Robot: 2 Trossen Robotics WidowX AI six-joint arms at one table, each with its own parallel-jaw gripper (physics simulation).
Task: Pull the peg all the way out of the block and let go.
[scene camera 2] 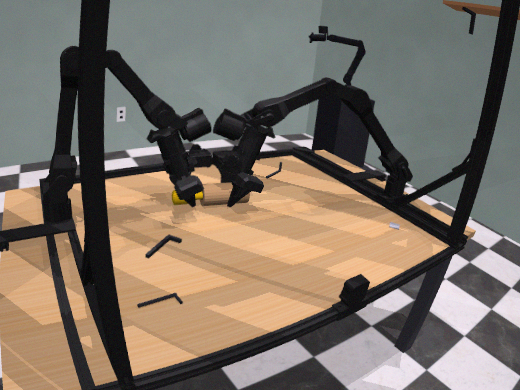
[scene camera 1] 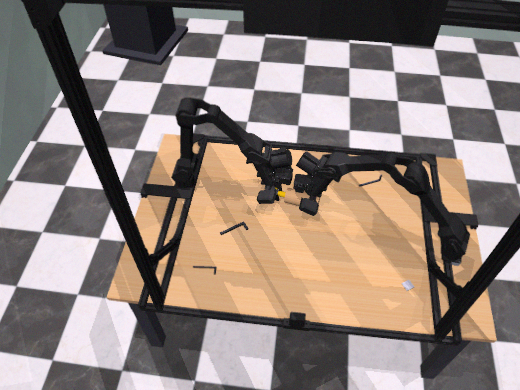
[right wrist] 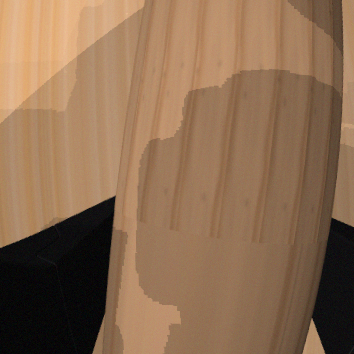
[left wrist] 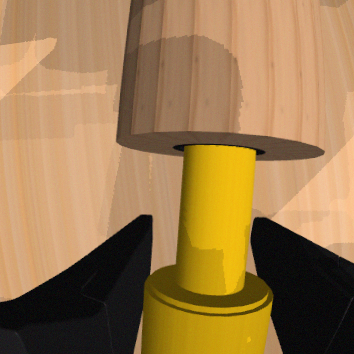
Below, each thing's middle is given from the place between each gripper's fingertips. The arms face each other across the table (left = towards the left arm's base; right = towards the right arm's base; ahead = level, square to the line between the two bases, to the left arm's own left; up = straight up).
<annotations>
The yellow peg [left wrist: 207, 294] lies 2 cm above my left hand and 1 cm to the right of it. From my left hand the other things lie so: round wooden block [right wrist: 227, 171] 9 cm to the right, 2 cm above.
My right hand is 80 mm to the right of the yellow peg and 20 mm below it. The rest, counted from my right hand: round wooden block 20 mm above.
</annotations>
